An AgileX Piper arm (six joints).
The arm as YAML. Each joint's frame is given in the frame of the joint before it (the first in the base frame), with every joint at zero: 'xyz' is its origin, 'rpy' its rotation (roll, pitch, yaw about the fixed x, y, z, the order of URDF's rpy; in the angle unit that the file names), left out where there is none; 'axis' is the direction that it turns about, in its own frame. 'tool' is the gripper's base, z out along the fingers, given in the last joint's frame.
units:
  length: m
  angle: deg
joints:
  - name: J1
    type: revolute
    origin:
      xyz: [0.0, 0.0, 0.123]
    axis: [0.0, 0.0, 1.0]
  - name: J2
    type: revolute
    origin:
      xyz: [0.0, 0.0, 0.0]
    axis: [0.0, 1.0, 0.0]
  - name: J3
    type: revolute
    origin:
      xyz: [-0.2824, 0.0, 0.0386]
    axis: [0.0, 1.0, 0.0]
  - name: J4
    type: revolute
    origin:
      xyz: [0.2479, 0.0, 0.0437]
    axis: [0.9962, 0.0, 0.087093]
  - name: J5
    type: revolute
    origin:
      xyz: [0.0, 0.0, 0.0]
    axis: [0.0, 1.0, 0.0]
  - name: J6
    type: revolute
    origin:
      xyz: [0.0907, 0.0, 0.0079]
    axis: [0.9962, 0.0, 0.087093]
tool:
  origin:
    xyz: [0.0, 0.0, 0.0]
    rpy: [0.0, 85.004, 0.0]
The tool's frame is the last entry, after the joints.
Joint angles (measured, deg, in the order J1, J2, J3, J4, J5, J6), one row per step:
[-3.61 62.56 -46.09 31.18 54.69 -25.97]
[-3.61 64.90 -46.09 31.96 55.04 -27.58]
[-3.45 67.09 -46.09 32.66 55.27 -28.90]
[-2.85 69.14 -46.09 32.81 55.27 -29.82]
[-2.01 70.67 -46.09 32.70 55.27 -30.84]
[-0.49 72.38 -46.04 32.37 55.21 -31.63]
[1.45 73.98 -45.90 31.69 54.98 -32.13]
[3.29 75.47 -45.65 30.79 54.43 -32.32]
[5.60 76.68 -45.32 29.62 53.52 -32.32]
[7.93 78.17 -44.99 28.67 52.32 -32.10]
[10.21 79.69 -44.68 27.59 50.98 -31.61]
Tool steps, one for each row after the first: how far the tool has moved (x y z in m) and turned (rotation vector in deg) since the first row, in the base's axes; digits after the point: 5 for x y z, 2 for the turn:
[0.00634 0.00063 -0.00767 0.27 1.94 1.31]
[0.01206 0.00173 -0.01502 0.59 3.72 2.48]
[0.01710 0.00380 -0.02236 0.50 5.38 3.79]
[0.02040 0.00665 -0.02810 0.08 6.49 5.50]
[0.02338 0.01194 -0.03499 -0.51 7.89 7.74]
[0.02537 0.01854 -0.04217 -1.41 9.26 10.20]
[0.02693 0.02451 -0.04956 -2.51 10.48 12.24]
[0.02734 0.03195 -0.05633 -3.96 11.22 14.54]
[0.02829 0.03980 -0.06406 -5.22 12.03 16.49]
[0.02911 0.04746 -0.07191 -6.58 12.77 18.20]

